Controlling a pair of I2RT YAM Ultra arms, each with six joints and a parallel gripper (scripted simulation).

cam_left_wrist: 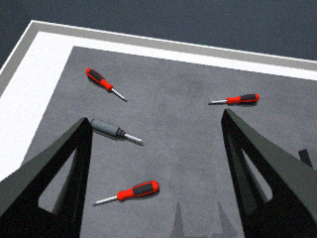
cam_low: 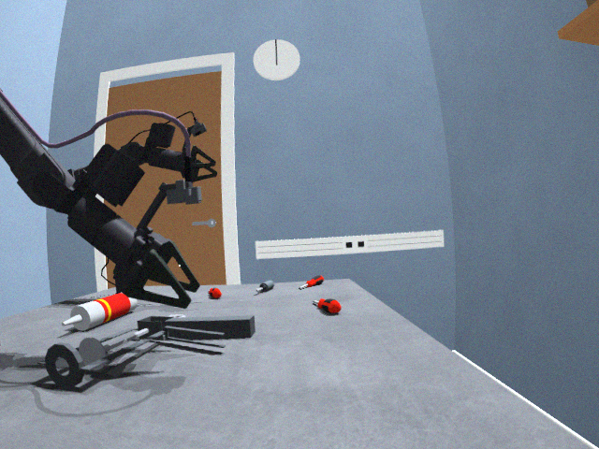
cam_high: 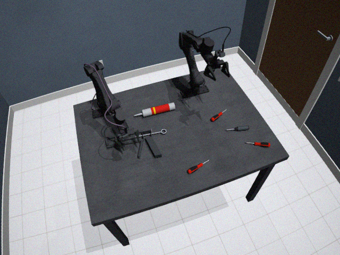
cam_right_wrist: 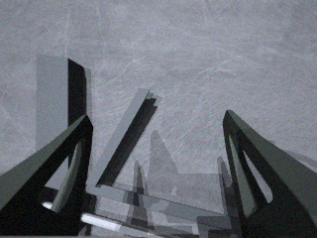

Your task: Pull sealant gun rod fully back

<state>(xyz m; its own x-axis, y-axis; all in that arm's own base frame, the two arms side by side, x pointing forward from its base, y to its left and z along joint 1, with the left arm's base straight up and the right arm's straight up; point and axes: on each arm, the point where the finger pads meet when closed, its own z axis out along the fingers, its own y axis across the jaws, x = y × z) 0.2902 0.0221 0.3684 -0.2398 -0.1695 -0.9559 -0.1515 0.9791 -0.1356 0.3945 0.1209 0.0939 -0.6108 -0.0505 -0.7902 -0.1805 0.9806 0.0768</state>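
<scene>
My right hand is 140 mm to the right of the thumb plate, 120 mm past it and 80 mm above it. The rest, counted from my right hand: grey screwdriver 660 mm to the left, 80 mm below, 10 mm ahead; then white cartridge 280 mm behind, 200 mm to the left, 70 mm below; then rod 110 mm behind, 80 mm below, 70 mm to the left.
</scene>
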